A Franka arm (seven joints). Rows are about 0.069 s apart.
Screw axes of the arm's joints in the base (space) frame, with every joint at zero. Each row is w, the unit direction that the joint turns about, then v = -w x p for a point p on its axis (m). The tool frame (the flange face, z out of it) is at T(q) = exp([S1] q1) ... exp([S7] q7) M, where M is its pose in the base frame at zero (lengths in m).
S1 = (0, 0, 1, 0, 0, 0)
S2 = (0, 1, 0, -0.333, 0, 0)
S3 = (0, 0, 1, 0, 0, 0)
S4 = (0, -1, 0, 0.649, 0, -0.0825)
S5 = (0, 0, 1, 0, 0, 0)
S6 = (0, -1, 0, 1.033, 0, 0)
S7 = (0, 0, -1, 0, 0.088, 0)
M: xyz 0.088 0 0.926 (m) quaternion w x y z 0 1 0 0
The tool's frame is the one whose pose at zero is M.
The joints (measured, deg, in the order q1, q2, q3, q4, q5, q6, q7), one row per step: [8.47 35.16 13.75 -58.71 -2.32 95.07 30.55]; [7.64 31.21 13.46 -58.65 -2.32 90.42 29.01]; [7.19 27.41 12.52 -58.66 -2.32 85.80 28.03]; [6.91 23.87 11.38 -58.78 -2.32 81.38 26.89]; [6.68 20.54 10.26 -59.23 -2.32 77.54 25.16]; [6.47 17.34 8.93 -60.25 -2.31 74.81 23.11]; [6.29 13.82 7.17 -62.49 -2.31 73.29 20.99]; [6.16 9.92 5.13 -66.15 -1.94 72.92 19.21]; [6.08 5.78 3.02 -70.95 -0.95 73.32 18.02]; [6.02 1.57 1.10 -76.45 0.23 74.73 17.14]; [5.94 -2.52 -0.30 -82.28 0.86 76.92 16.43]
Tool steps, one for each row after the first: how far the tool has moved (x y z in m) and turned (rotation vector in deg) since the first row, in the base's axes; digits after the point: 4 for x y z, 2 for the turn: [-0.0173 -0.0164 0.0416 -1.13 0.23 0.86]; [-0.0366 -0.0335 0.0789 -2.56 0.72 0.90]; [-0.0571 -0.0501 0.1113 -3.96 1.43 0.97]; [-0.0777 -0.0654 0.1386 -5.15 2.13 1.59]; [-0.0963 -0.0812 0.1607 -6.11 2.49 2.27]; [-0.1140 -0.0995 0.1776 -7.00 2.62 2.58]; [-0.1312 -0.1186 0.1883 -7.40 2.77 2.39]; [-0.1486 -0.1370 0.1926 -6.99 3.19 1.73]; [-0.1653 -0.1537 0.1922 -6.03 3.24 0.94]; [-0.1809 -0.1675 0.1876 -5.32 2.89 0.27]
